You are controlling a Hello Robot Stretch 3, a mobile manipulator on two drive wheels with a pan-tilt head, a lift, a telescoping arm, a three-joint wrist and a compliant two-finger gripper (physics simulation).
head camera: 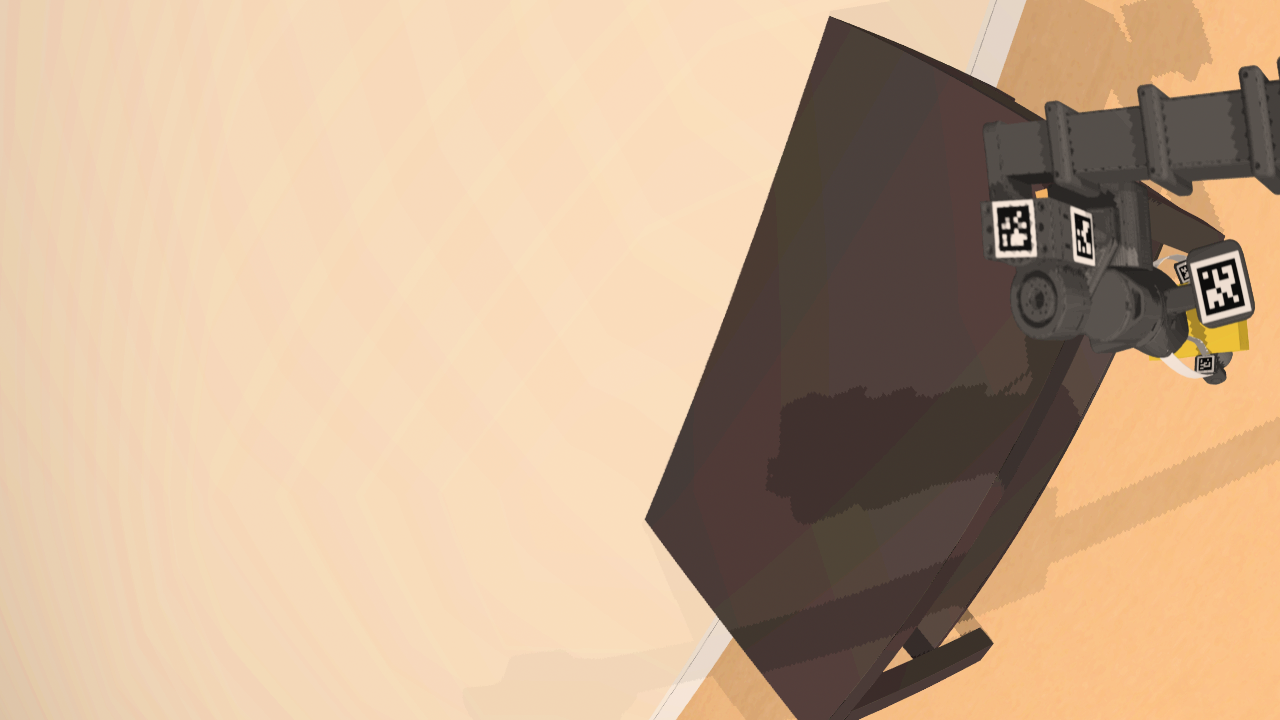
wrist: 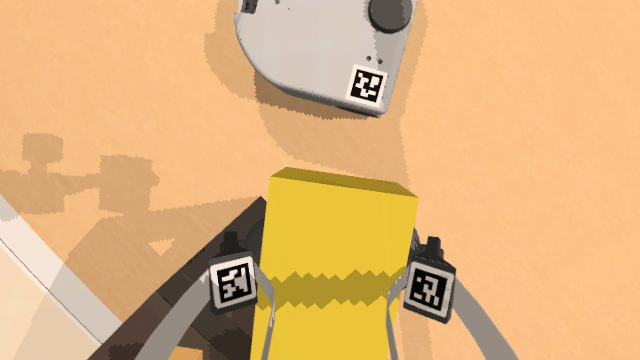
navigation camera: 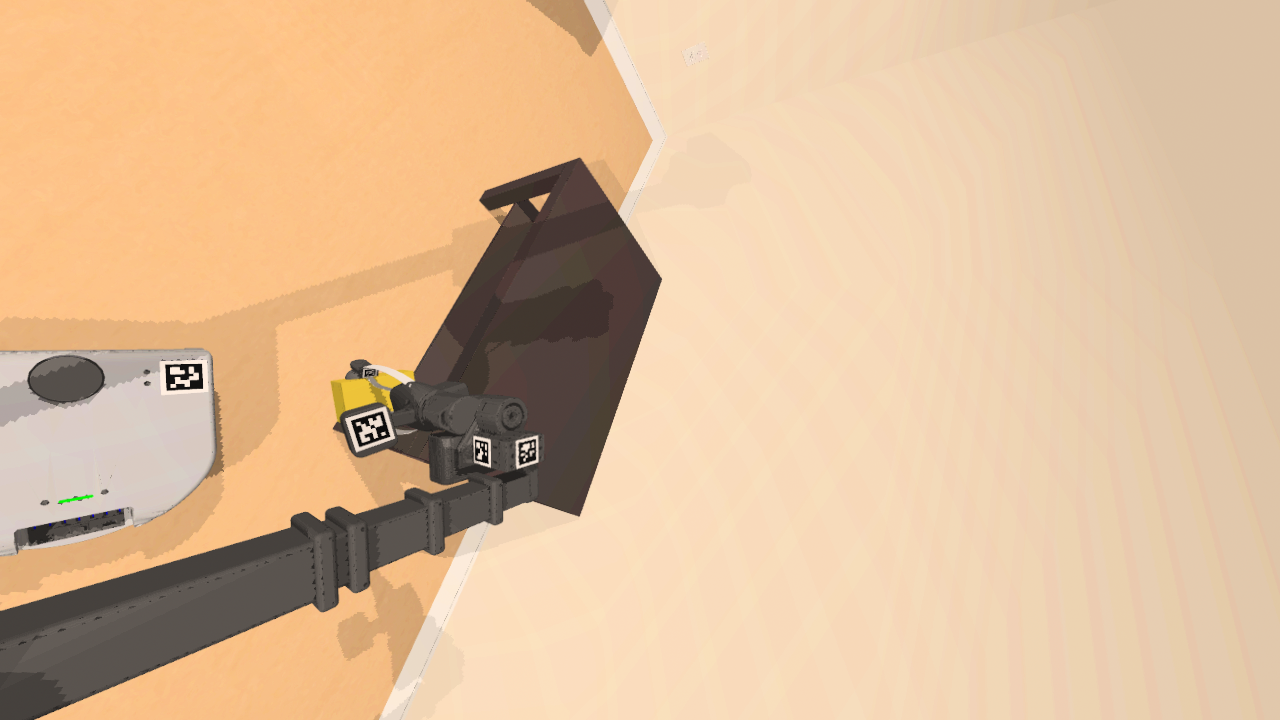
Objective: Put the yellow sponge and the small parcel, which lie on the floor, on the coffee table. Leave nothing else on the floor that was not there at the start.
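Seen in the pictures: gripper, fingertip midpoint: [wrist: 331, 241] [navigation camera: 362, 395]; robot's base at its link origin: [wrist: 375, 37] [navigation camera: 68, 376].
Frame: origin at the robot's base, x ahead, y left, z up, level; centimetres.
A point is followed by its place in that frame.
Observation:
My gripper [head camera: 1197, 320] {y -28.0, x -2.1, z 54.1 cm} [navigation camera: 352, 399] {y -28.0, x -2.1, z 54.1 cm} [wrist: 331, 241] {y -28.0, x -2.1, z 54.1 cm} is shut on the yellow sponge [head camera: 1231, 334] {y -24.4, x -0.8, z 58.9 cm} [navigation camera: 349, 401] {y -24.4, x -2.3, z 58.9 cm} [wrist: 342, 225] {y -25.4, x -2.3, z 58.9 cm}, one finger on each long side. The sponge is off the floor and, in the head and navigation views, shows beside the near long edge of the dark brown coffee table [head camera: 850, 268] {y -87.8, x -8.3, z 45.0 cm} [navigation camera: 599, 385] {y -97.1, x -7.0, z 45.1 cm} [wrist: 172, 292] {y -41.8, x -15.5, z 43.4 cm}. The wrist is above the table top. A corner of a light orange box, which looks like the small parcel [wrist: 189, 354] {y -46.3, x -11.8, z 45.9 cm}, shows on the table at the bottom of the wrist view. My arm and wrist hide most of that spot in the head view.
My telescoping arm [head camera: 1109, 143] {y -23.1, x -10.1, z 89.4 cm} [navigation camera: 393, 532] {y -16.3, x -9.7, z 89.6 cm} reaches over one end of the table. My grey base [navigation camera: 107, 438] {y -3.7, x -9.8, z 16.0 cm} [wrist: 310, 50] {y -9.6, x -11.1, z 16.0 cm} stands on the floor on the near side. A pale wall with a white skirting board [navigation camera: 640, 98] {y -180.2, x 136.5, z 4.5 cm} runs behind the table. A table leg frame [head camera: 930, 667] {y -87.3, x 54.8, z 18.9 cm} shows at the other end.

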